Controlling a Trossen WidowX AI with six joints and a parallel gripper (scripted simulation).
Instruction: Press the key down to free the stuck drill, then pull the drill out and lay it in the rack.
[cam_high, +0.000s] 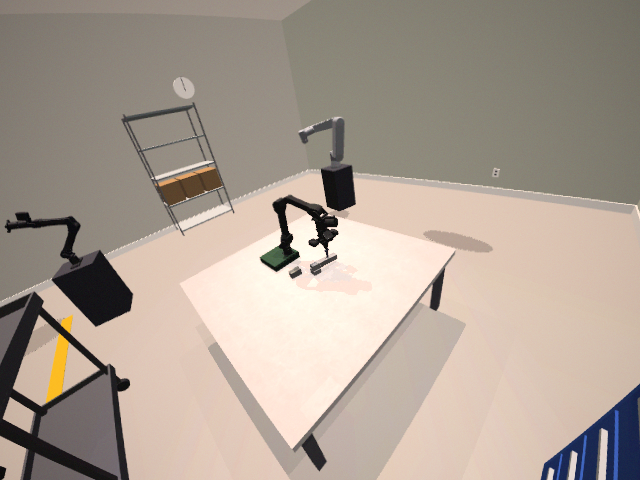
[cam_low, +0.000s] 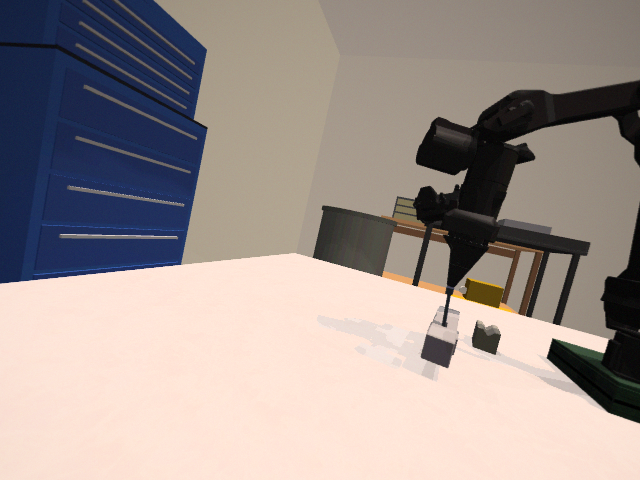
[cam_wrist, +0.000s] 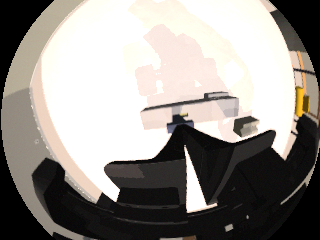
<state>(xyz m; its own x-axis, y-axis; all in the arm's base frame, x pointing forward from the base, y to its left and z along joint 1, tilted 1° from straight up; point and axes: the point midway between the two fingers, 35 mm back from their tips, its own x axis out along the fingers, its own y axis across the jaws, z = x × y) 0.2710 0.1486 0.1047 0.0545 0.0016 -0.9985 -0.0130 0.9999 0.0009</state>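
Now: gripper tip 3 cm above the small dark blue key. The rest, counted from my gripper tip: pale yellow drill: 6 cm to the right, 7 cm below; grey holder block: 4 cm to the right, 8 cm below; dark grey v-notched block: 8 cm behind, 20 cm to the right, 10 cm below.
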